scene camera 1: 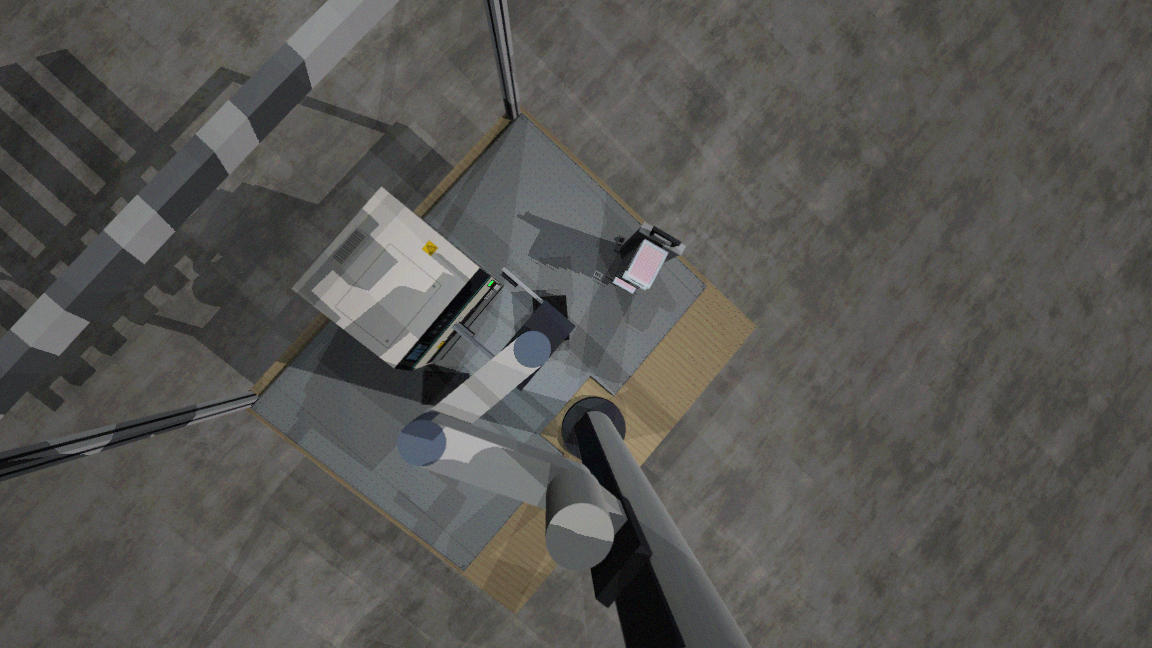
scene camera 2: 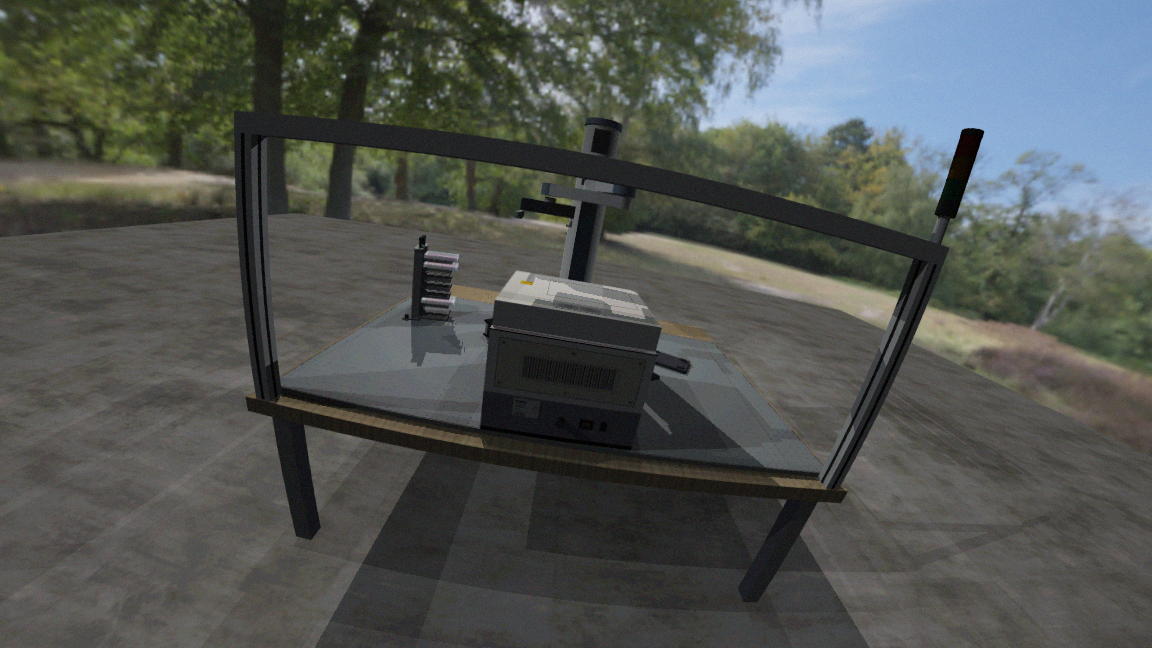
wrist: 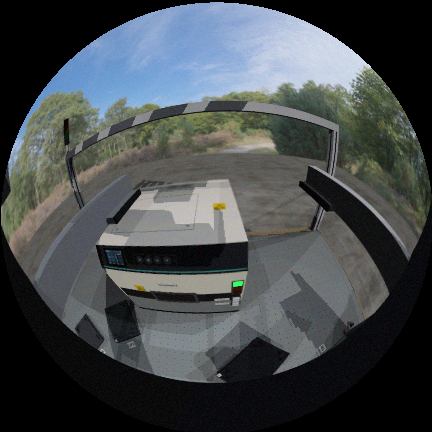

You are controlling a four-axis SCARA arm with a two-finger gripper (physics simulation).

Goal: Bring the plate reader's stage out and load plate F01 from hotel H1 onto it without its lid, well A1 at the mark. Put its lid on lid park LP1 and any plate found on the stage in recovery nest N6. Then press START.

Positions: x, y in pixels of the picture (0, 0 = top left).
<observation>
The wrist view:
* my gripper: 220, 173
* nest labelled LP1: 121, 323
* perforated deck: 296, 296
</observation>
